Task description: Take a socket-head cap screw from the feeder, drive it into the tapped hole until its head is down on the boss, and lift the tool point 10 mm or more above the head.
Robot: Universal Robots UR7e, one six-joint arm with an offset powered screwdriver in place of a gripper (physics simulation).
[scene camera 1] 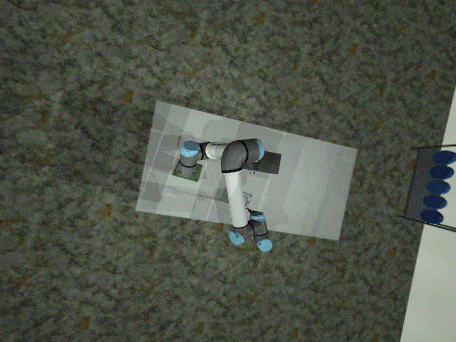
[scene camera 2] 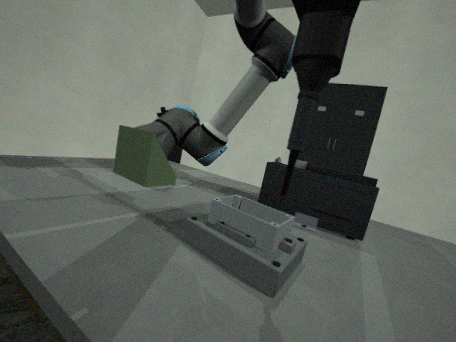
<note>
In view: a dark feeder box (scene camera 2: pixel 303 194).
</note>
